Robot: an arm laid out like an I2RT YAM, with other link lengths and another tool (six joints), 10 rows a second.
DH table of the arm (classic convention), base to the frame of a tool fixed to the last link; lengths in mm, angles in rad. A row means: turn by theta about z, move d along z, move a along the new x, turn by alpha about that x. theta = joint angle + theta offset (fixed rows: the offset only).
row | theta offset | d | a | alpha
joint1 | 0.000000 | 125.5 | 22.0 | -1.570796
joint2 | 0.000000 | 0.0 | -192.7 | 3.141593
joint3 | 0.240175 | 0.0 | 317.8 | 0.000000
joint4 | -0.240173 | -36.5 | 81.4 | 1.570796
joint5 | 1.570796 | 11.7 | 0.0 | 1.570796
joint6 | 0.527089 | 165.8 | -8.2 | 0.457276
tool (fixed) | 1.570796 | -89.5 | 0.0 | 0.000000
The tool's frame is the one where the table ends.
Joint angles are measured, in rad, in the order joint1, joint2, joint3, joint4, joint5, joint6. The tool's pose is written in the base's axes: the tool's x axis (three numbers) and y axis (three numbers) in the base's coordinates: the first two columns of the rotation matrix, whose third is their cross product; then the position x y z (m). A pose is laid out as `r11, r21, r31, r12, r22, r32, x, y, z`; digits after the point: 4 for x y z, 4 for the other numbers.
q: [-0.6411, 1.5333, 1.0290, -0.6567, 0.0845, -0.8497]
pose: -0.6845, 0.1107, -0.7205, 0.3577, 0.9122, -0.1997, 0.2874, -0.1838, 0.0620
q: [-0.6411, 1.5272, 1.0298, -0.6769, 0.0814, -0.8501]
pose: -0.6912, 0.1168, -0.7131, 0.3545, 0.9148, -0.1937, 0.2852, -0.1819, 0.0638
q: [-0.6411, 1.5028, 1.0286, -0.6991, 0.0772, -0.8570]
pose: -0.6914, 0.1118, -0.7138, 0.3474, 0.9177, -0.1927, 0.2831, -0.1802, 0.0707
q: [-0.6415, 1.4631, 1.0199, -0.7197, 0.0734, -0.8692]
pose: -0.6877, 0.0986, -0.7192, 0.3374, 0.9206, -0.1965, 0.2800, -0.1783, 0.0799
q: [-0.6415, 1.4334, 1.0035, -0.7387, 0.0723, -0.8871]
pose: -0.6959, 0.0865, -0.7129, 0.3200, 0.9260, -0.2001, 0.2751, -0.1754, 0.0833
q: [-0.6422, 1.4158, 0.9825, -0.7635, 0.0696, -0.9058]
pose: -0.7159, 0.0839, -0.6931, 0.2985, 0.9342, -0.1952, 0.2679, -0.1710, 0.0814
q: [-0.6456, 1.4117, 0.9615, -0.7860, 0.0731, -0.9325]
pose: -0.7451, 0.0790, -0.6623, 0.2715, 0.9429, -0.1929, 0.2597, -0.1678, 0.0758
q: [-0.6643, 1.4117, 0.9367, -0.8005, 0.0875, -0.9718]
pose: -0.7779, 0.0718, -0.6242, 0.2484, 0.9476, -0.2007, 0.2483, -0.1697, 0.0685
